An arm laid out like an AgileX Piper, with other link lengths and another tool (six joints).
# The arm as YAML. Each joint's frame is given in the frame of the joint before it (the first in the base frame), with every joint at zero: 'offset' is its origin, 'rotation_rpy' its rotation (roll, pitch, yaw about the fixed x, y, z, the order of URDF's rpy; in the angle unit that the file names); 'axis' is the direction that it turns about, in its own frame. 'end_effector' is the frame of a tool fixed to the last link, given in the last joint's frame.
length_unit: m
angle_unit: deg
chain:
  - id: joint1
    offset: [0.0, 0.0, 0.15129]
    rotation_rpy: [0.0, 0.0, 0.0]
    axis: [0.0, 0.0, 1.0]
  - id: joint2
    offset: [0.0, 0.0, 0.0]
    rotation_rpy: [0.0, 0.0, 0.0]
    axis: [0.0, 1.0, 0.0]
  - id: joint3
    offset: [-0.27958, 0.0, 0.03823]
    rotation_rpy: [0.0, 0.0, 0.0]
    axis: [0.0, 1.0, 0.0]
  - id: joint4
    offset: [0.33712, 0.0, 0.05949]
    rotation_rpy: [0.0, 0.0, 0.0]
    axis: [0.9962, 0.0, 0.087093]
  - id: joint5
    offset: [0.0, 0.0, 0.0]
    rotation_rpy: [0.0, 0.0, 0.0]
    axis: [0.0, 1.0, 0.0]
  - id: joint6
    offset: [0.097, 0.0, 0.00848]
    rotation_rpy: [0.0, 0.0, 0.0]
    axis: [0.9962, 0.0, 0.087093]
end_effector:
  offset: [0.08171, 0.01, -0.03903]
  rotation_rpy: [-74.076, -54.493, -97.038]
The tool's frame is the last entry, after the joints.
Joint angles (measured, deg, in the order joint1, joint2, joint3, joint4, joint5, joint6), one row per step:
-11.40, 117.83, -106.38, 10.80, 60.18, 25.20
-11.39, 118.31, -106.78, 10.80, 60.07, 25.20
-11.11, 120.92, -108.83, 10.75, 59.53, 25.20
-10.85, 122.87, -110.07, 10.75, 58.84, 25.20
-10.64, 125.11, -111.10, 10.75, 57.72, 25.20
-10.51, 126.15, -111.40, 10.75, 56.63, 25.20
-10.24, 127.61, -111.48, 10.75, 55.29, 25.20
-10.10, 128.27, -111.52, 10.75, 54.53, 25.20
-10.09, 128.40, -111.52, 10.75, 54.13, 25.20
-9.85, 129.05, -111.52, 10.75, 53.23, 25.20
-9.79, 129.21, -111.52, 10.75, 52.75, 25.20
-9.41, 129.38, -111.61, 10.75, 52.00, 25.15
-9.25, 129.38, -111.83, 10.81, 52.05, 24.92
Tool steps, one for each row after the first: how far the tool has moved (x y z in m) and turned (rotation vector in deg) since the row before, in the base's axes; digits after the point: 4 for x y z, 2 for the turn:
0.0020, -0.0003, -0.0018, -0.01, -0.03, -0.01
0.0101, 0.0005, -0.0112, -0.05, 0.04, 0.19
0.0073, 0.0010, -0.0104, -0.01, 0.03, 0.13
0.0077, 0.0004, -0.0147, -0.01, 0.11, 0.00
0.0045, 0.0002, -0.0078, -0.09, -0.32, -0.07
0.0045, 0.0016, -0.0134, -0.03, 0.07, 0.02
0.0024, 0.0008, -0.0060, -0.05, -0.12, 0.00
0.0012, -0.0002, -0.0011, -0.06, -0.26, -0.06
0.0027, 0.0018, -0.0061, -0.08, -0.22, 0.08
0.0014, 0.0003, -0.0013, -0.07, -0.30, -0.03
0.0027, 0.0033, -0.0007, -0.16, -0.65, 0.29
0.0007, 0.0016, 0.0014, -0.07, -0.20, 0.36

